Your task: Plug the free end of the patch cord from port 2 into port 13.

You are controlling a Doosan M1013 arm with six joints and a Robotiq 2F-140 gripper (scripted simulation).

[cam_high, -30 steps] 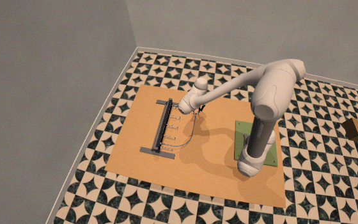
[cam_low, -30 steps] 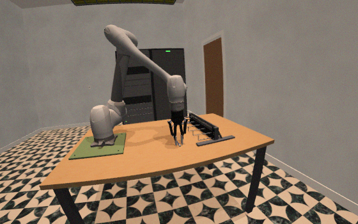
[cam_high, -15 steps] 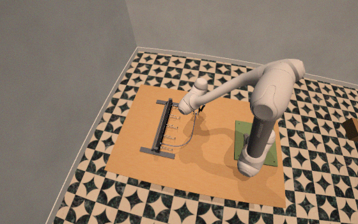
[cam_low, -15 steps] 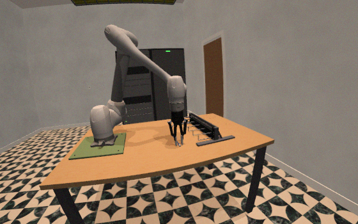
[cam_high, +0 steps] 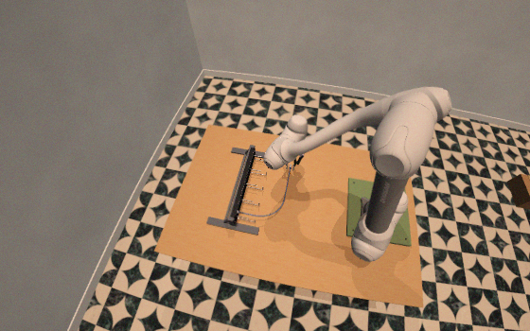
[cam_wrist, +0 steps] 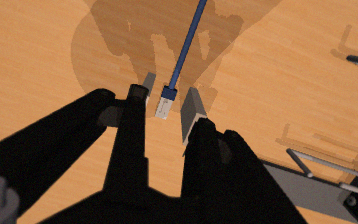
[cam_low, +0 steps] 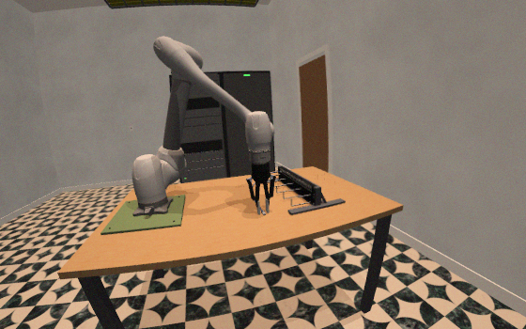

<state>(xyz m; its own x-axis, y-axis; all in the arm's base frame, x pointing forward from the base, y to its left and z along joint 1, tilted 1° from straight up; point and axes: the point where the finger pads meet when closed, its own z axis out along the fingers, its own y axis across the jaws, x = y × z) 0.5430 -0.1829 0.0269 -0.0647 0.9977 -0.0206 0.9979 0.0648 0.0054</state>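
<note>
The cord end is 10 mm to the right of my hand and 30 mm below it.
</note>
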